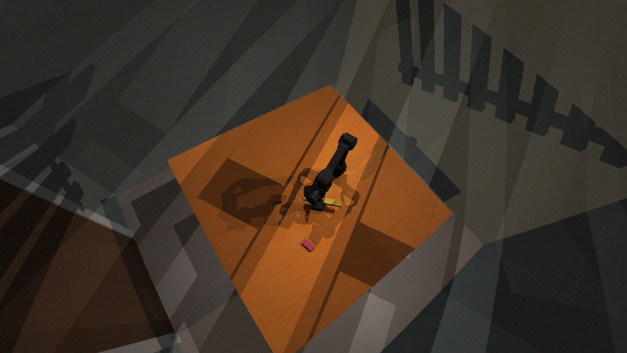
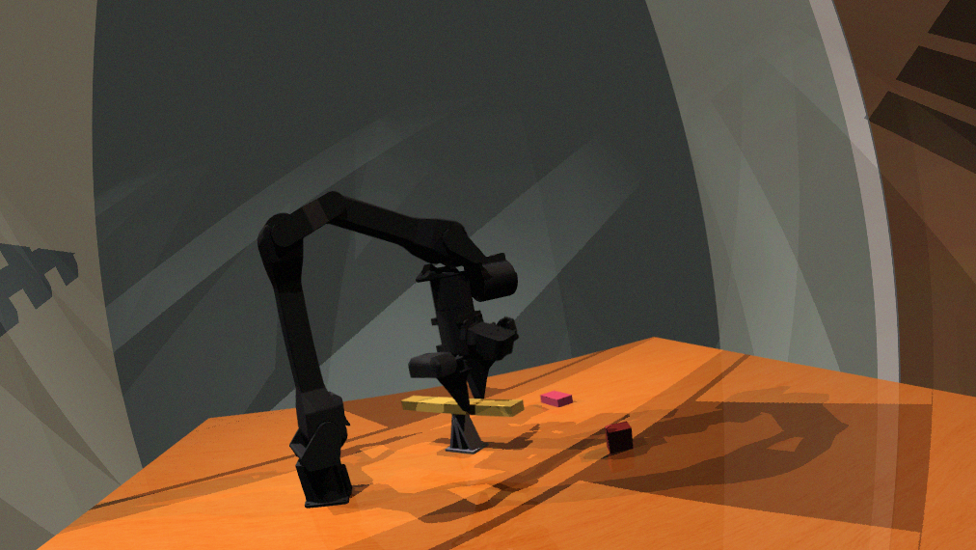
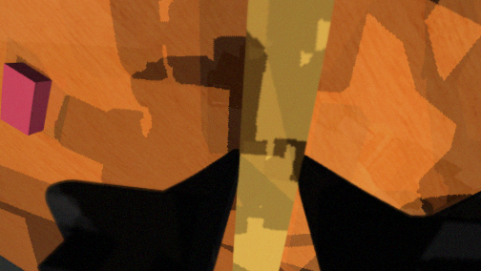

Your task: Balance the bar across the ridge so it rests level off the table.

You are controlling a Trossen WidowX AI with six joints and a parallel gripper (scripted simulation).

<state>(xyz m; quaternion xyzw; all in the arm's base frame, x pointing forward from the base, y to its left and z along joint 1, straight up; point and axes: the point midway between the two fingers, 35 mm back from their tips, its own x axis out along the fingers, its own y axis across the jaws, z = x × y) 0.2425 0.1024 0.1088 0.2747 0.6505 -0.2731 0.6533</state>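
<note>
My gripper tip is now 20 mm to the right of the yellow bar and 20 mm past it. From my gripper tip the other things lie so: flat pink block (180 mm ahead, 170 mm to the left, 70 mm below); then red cube (180 mm ahead, 140 mm to the right, 60 mm below).
</note>
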